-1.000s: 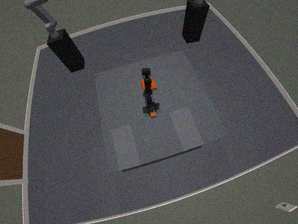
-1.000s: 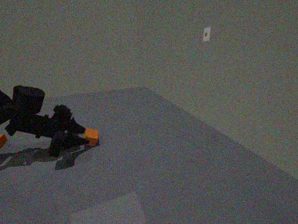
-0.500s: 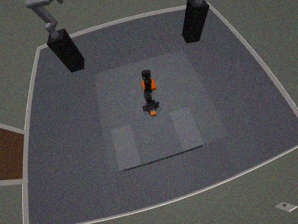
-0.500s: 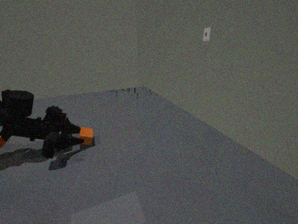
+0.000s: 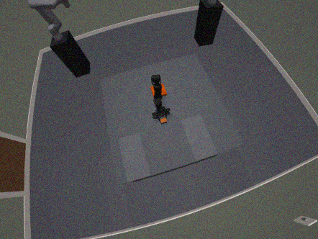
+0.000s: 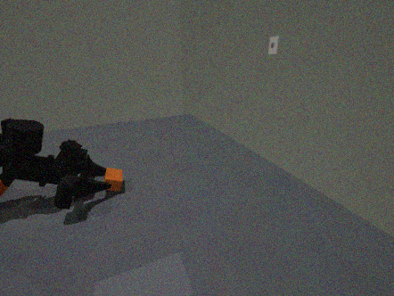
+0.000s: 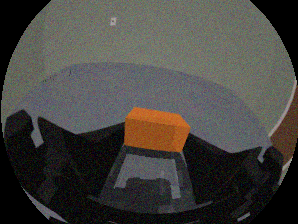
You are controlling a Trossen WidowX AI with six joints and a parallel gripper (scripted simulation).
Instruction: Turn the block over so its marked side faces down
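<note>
My gripper tip is 1 cm above the block.
</note>
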